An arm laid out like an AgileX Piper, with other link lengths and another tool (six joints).
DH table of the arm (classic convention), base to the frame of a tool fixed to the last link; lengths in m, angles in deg. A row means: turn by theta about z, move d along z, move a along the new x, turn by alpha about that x. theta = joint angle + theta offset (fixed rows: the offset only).
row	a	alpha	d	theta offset
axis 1	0	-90	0.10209	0
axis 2	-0.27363	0	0	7.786
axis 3	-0.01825	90	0	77.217
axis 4	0	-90	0.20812	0
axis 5	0	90	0	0
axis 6	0.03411	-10.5	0.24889	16.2
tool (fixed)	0	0	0.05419	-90
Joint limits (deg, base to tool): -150..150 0..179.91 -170..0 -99.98..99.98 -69.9..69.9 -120..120
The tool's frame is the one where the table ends.
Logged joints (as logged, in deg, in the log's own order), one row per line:
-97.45 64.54 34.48 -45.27 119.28 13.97
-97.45 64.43 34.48 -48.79 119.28 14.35
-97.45 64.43 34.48 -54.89 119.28 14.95
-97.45 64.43 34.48 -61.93 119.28 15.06
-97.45 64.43 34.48 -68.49 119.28 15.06
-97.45 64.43 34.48 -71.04 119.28 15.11
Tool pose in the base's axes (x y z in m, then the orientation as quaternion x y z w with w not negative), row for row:
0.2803 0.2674 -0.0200 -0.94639 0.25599 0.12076 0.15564
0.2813 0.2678 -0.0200 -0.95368 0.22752 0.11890 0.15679
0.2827 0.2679 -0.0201 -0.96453 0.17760 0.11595 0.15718
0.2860 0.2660 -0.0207 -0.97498 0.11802 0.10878 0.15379
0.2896 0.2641 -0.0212 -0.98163 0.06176 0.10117 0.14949
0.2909 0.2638 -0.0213 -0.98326 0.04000 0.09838 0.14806
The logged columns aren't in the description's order. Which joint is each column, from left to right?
Columns, left to right: axis 3, axis 5, axis 1, axis 6, axis 2, axis 4.
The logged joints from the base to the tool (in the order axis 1, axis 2, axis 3, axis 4, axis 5, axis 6), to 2 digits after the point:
34.48 119.28 -97.45 13.97 64.54 -45.27
34.48 119.28 -97.45 14.35 64.43 -48.79
34.48 119.28 -97.45 14.95 64.43 -54.89
34.48 119.28 -97.45 15.06 64.43 -61.93
34.48 119.28 -97.45 15.06 64.43 -68.49
34.48 119.28 -97.45 15.11 64.43 -71.04

